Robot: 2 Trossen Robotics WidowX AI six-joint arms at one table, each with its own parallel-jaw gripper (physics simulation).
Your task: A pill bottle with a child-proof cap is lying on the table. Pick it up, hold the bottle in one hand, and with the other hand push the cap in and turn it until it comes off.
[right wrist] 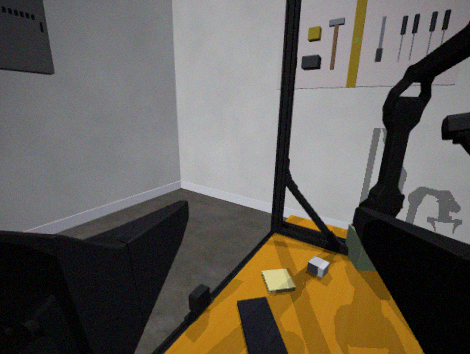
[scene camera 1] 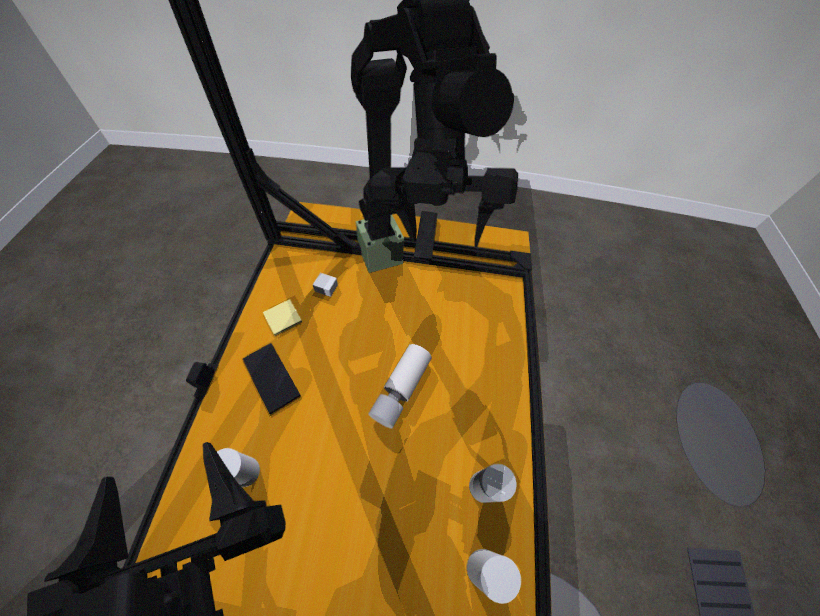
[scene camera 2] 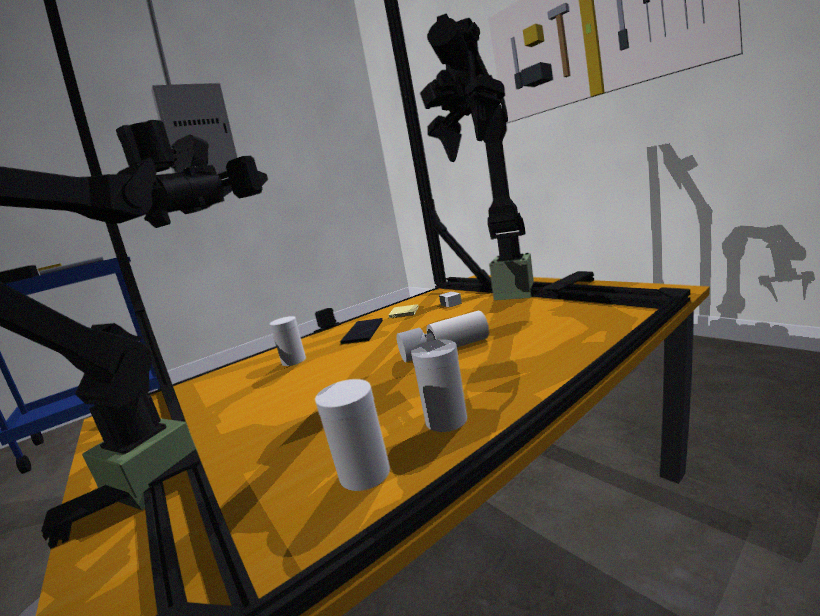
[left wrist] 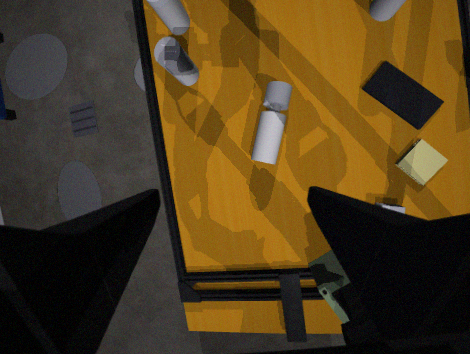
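The white pill bottle lies on its side on the orange table. Its cap is on the neck end, with a narrow neck showing between cap and body. In scene camera 1 the cap end points toward the lower left. My left gripper is open and empty, high above the table beyond the bottle's base end. My right gripper is open and empty, raised at the lower left of scene camera 1, far from the bottle. The bottle does not show in the right wrist view.
Upright white cylinders stand at the right, lower right and left. A black slab, yellow pad and small white block lie leftward. Black rails edge the table.
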